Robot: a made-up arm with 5 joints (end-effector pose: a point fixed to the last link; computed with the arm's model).
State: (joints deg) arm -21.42 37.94 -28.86 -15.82 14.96
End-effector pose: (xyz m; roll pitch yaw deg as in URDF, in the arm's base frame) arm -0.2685 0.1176 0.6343 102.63 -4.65 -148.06
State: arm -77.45 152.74 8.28 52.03 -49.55
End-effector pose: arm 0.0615 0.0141 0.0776 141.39 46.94 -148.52
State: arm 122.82 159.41 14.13 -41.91 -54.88
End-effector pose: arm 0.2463 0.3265 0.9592 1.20 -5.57 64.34
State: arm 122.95 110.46 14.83 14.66 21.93
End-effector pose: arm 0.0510 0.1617 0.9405 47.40 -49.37 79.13
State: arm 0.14 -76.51 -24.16 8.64 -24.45
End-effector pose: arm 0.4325 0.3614 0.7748 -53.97 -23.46 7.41
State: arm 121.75 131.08 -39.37 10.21 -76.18
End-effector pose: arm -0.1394 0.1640 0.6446 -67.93 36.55 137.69
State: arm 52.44 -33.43 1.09 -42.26 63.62
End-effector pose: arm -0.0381 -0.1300 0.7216 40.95 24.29 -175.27
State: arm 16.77 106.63 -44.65 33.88 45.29
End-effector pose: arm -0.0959 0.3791 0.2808 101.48 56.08 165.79
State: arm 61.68 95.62 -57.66 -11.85 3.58
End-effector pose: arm -0.2495 0.2047 0.4583 -0.88 43.00 161.95
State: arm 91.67 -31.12 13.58 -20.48 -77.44
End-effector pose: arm 0.2231 -0.3785 0.5094 45.09 37.97 -43.36
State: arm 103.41 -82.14 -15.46 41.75 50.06
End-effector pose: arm 0.2462 -0.3174 0.5422 118.32 24.54 -60.43
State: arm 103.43 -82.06 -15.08 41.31 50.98
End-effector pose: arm 0.2440 -0.3159 0.5387 118.49 25.78 -60.94
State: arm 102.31 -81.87 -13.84 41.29 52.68
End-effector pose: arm 0.2378 -0.3117 0.5382 119.09 26.92 -62.30
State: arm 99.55 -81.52 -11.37 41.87 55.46
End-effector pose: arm 0.2266 -0.3032 0.5421 120.42 27.81 -64.81
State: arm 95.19 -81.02 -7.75 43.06 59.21
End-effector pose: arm 0.2117 -0.2893 0.5499 122.75 28.23 -68.12
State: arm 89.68 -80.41 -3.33 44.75 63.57
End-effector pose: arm 0.1963 -0.2705 0.5596 126.28 28.05 -71.54
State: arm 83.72 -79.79 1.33 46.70 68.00
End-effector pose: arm 0.1837 -0.2489 0.5691 130.79 27.22 -74.34
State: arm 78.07 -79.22 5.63 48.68 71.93
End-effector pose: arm 0.1755 -0.2280 0.5769 135.62 25.87 -76.20
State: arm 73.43 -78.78 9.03 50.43 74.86
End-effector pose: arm 0.1715 -0.2114 0.5830 139.80 24.20 -77.17
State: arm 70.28 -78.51 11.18 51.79 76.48
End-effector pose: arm 0.1700 -0.2012 0.5877 142.59 22.50 -77.57
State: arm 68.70 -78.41 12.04 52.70 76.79
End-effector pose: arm 0.1697 -0.1975 0.5916 143.71 20.99 -77.66
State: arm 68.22 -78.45 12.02 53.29 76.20
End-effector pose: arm 0.1699 -0.1981 0.5952 143.65 19.67 -77.59
